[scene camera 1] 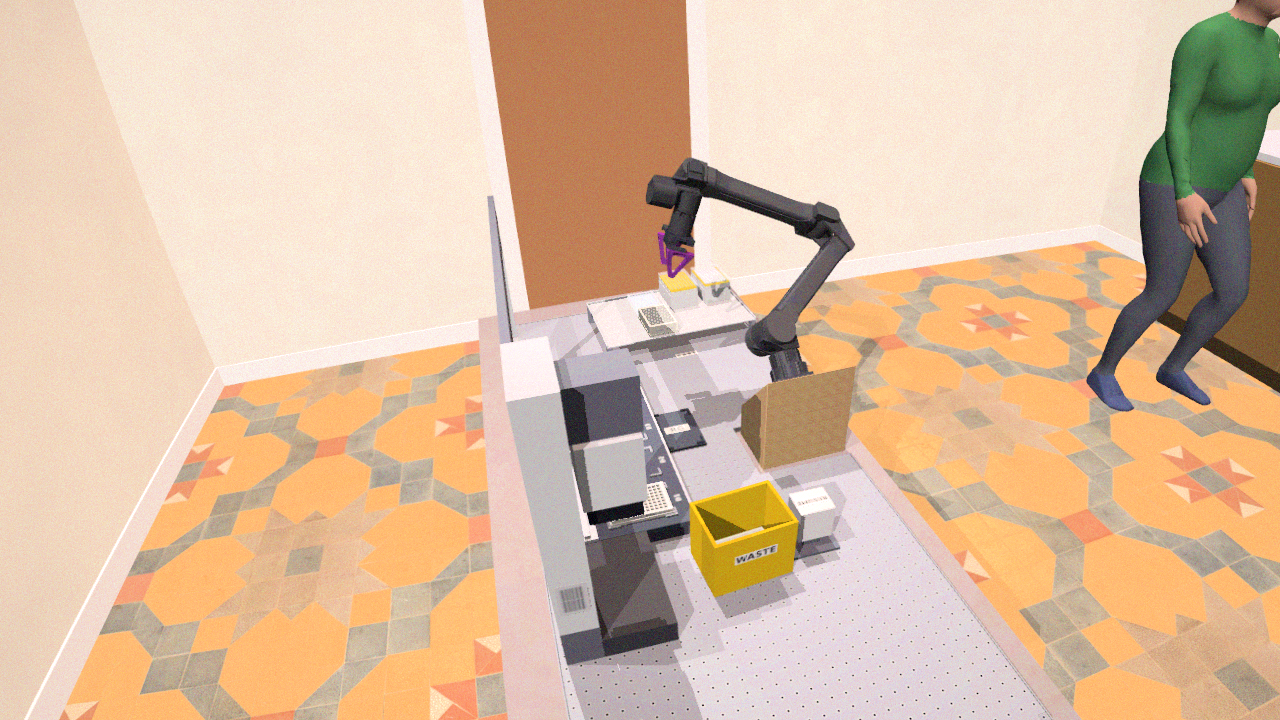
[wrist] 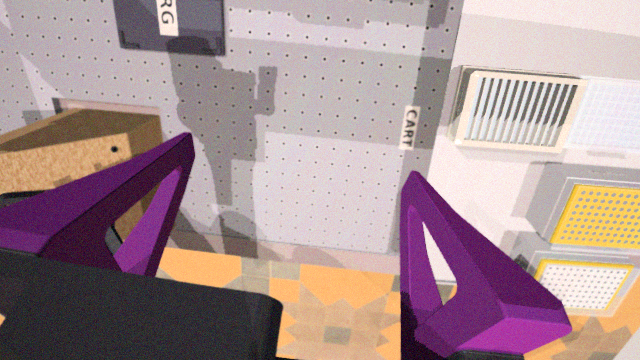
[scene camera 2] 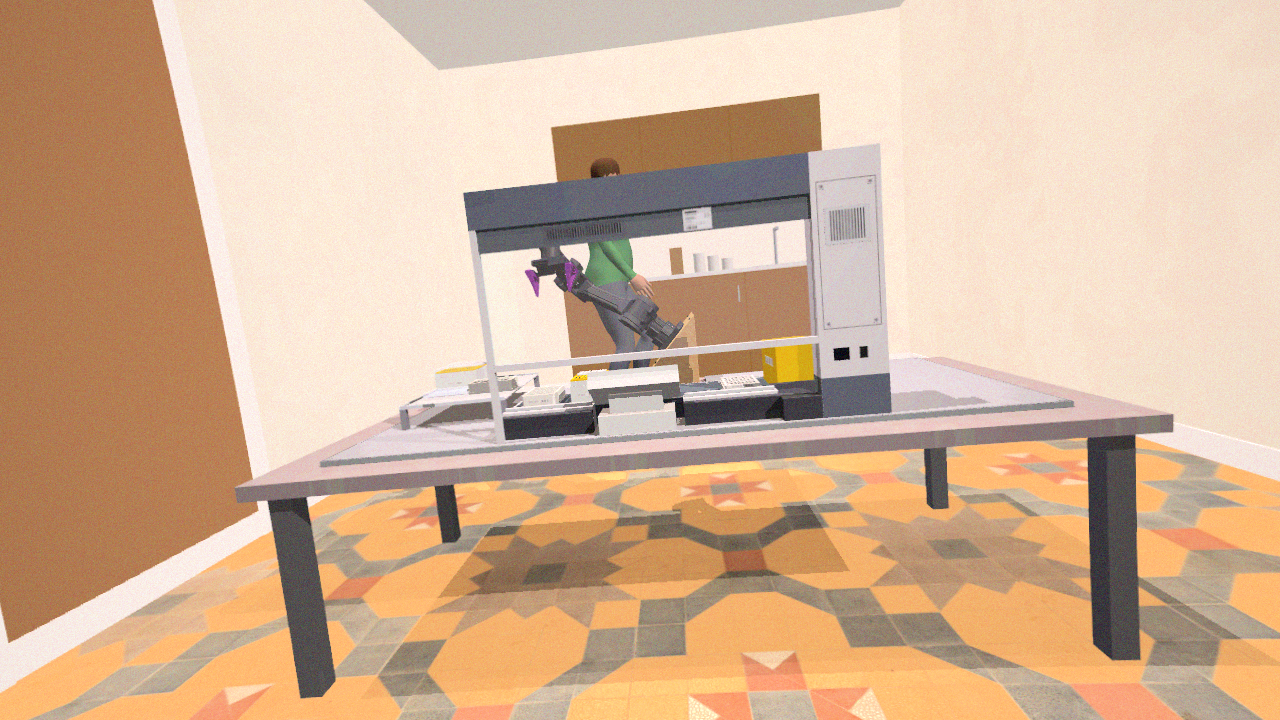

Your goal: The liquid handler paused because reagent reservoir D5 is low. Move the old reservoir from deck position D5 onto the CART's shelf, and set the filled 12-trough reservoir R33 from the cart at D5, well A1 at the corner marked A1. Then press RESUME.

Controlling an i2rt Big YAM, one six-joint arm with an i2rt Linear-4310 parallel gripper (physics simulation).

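My gripper is open and empty, its purple fingers wide apart, high above the bench beside the cart. A cream-rimmed reservoir with parallel troughs lies on the cart shelf, right of the CART label in the wrist view; no R33 mark is readable. The liquid handler stands along the bench. Its housing hides part of the deck in scene camera 1. I cannot pick out D5, its old reservoir or the RESUME button.
A clear plate adjoins the troughed reservoir. A yellow-topped tip box and a white-topped box stand beside them. A dark pad, a cork-coloured board, a yellow WASTE bin and a white box stand on the bench.
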